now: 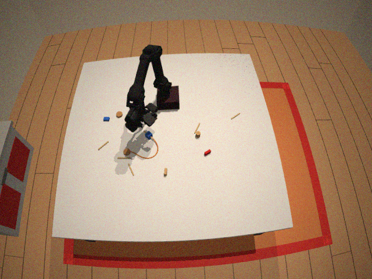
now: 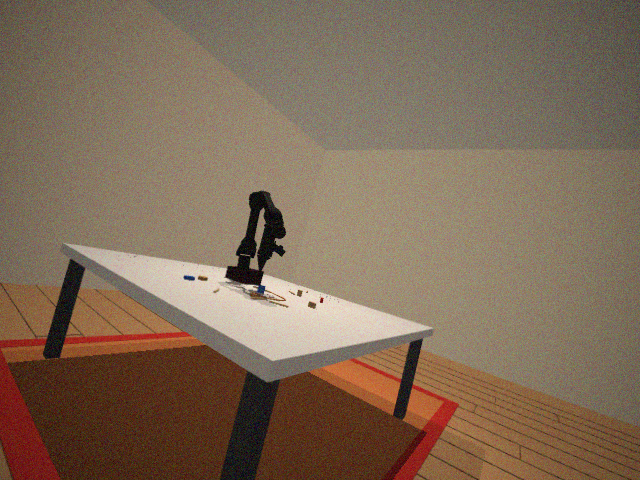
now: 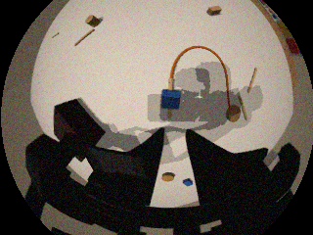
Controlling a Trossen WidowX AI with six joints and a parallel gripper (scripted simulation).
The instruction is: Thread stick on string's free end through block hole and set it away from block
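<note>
Now: gripper tip 10 mm short of the blue cube, 20 mm to the right of it and 80 mm above it. Also, from my gripper tip: flat blue piece 80 mm behind, 270 mm to the right, 80 mm below; then thin stick 20 mm ahead, 30 mm to the left, 80 mm below; then wooden block 220 mm ahead, 140 mm to the left, 80 mm below.
</note>
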